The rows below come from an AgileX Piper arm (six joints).
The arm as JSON. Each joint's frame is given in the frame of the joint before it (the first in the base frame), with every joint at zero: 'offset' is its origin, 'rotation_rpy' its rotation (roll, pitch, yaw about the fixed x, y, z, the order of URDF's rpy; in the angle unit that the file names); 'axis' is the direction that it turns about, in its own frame. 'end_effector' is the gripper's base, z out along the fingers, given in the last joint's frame.
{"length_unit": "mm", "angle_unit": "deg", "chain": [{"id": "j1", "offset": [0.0, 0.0, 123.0], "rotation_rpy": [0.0, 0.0, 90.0], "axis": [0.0, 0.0, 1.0]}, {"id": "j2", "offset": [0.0, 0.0, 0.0], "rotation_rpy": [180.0, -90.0, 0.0], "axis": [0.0, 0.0, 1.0]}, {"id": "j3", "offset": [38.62, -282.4, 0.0], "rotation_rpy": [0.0, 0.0, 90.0], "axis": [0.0, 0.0, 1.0]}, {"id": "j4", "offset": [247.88, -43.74, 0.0], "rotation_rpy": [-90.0, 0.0, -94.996], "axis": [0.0, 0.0, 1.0]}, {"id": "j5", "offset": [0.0, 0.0, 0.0], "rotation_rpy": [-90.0, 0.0, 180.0], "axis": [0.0, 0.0, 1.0]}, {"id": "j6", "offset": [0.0, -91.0, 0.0], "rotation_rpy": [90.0, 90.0, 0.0], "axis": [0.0, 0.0, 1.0]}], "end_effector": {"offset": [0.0, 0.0, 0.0], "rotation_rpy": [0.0, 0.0, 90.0]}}
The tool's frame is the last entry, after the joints.
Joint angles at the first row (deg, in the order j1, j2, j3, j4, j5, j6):
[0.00 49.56 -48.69 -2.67 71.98 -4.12]
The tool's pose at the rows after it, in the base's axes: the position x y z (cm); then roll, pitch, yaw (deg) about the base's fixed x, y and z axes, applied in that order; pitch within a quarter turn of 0, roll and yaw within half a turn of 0:
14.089 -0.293 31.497 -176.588 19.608 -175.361
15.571 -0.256 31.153 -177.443 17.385 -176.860
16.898 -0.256 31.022 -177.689 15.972 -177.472
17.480 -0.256 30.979 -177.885 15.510 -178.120
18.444 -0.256 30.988 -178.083 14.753 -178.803
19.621 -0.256 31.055 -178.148 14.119 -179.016
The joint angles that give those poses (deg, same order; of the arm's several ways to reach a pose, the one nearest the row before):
[0.00 52.81 -49.47 -1.94 71.86 -3.76]
[0.00 56.71 -50.81 -1.70 71.61 -2.46]
[0.00 60.02 -52.45 -1.70 71.38 -1.89]
[0.00 61.42 -53.22 -1.70 71.24 -1.27]
[0.00 63.71 -54.74 -1.70 71.24 -0.61]
[0.00 66.39 -56.73 -1.70 71.20 -0.41]

